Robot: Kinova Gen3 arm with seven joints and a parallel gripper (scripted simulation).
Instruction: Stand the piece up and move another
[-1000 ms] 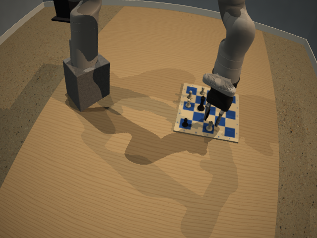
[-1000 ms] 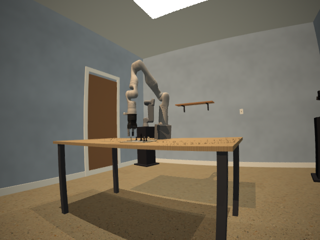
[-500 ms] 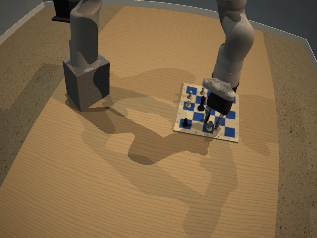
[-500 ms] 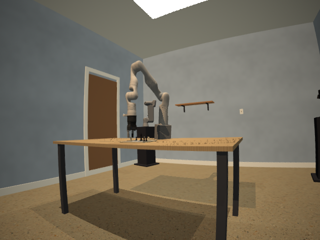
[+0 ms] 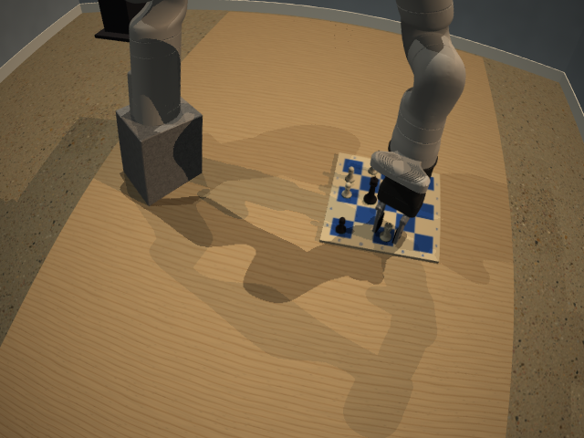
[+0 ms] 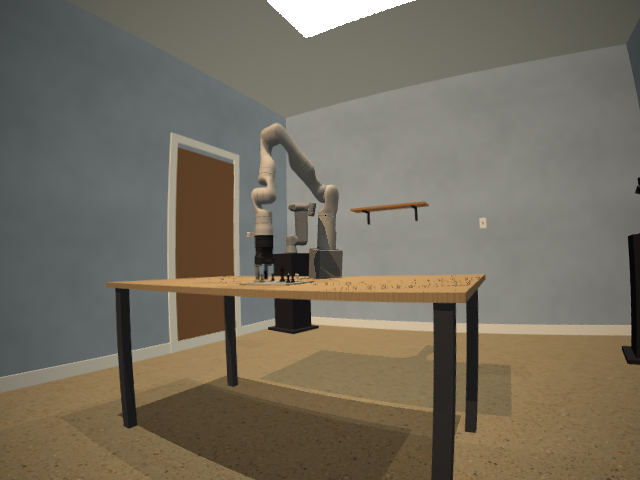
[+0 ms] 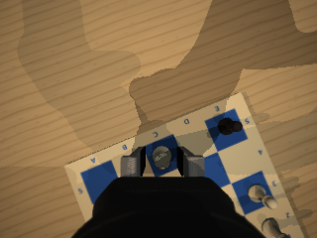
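Now: the white rook 1 cm below my hand. From my hand the other things lie so: chessboard: 2 cm behind, 8 cm to the left, 3 cm below; then tall black piece: 5 cm behind, 7 cm to the left.
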